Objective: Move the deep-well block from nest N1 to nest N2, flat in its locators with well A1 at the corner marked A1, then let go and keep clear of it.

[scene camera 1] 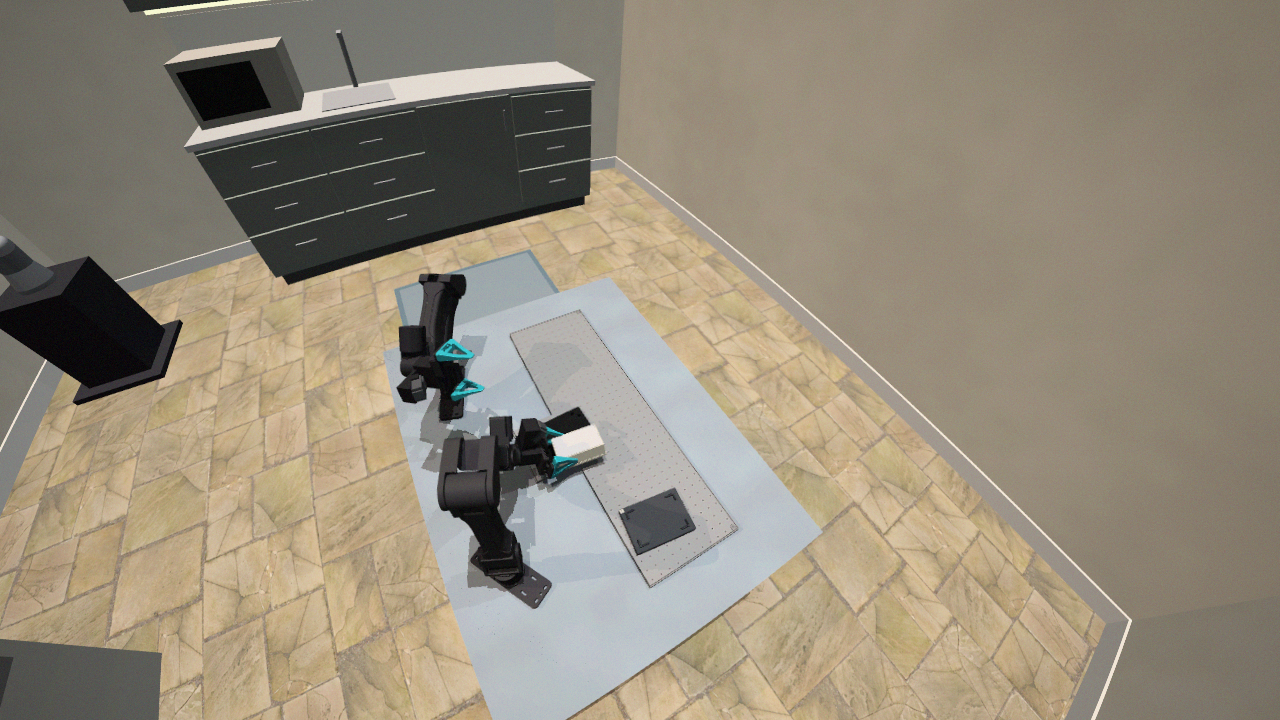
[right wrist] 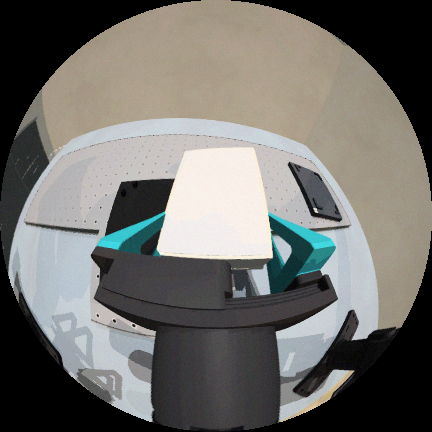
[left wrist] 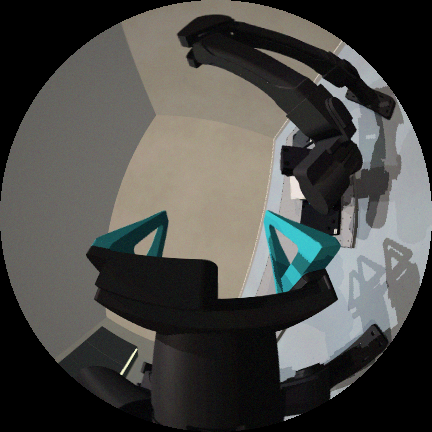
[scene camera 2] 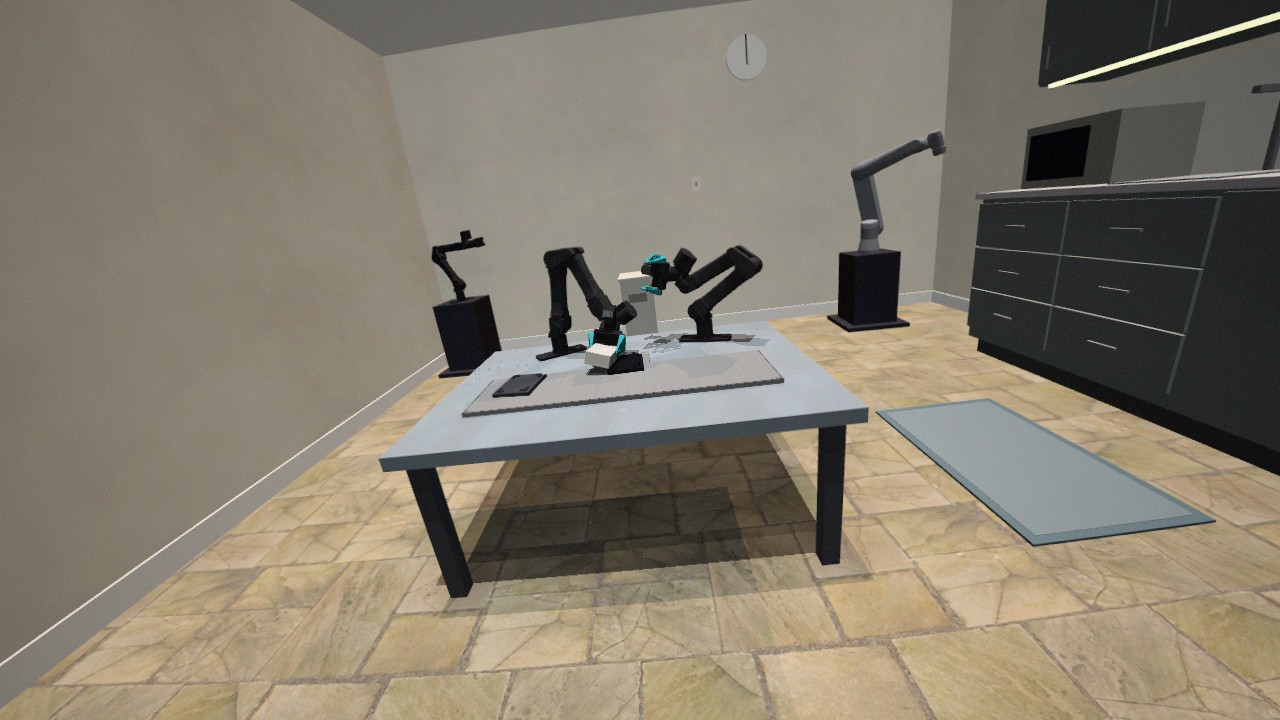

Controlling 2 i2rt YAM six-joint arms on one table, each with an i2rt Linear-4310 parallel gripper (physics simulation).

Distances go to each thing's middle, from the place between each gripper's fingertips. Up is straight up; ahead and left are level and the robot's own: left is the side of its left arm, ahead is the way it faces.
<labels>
The white block [scene camera 1: 585, 444] is 20 mm ahead of my right hand.
Right now the white block is 230 mm below my left hand, 180 mm ahead of it and 160 mm to the right of it.
</labels>
